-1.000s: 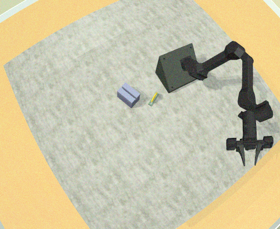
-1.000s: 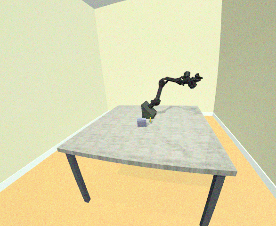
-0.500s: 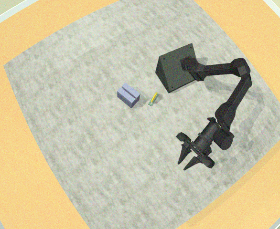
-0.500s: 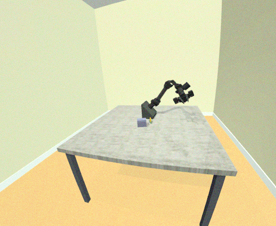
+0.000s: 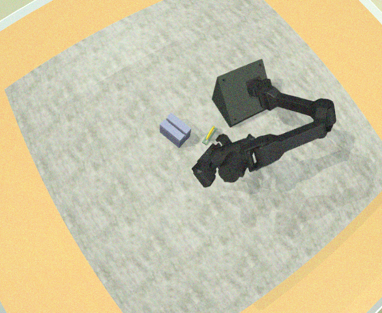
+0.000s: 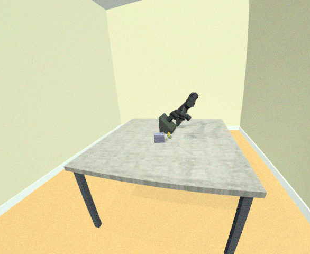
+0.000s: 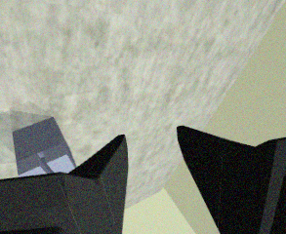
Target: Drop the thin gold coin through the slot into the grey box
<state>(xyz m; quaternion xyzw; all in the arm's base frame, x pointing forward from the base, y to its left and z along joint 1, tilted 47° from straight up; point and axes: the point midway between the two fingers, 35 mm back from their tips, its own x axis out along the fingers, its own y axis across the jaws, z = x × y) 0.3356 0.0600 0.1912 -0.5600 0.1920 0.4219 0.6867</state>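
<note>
Right now my gripper tip is 14 cm past the gold coin, 14 cm above it and 11 cm to the left of it.
</note>
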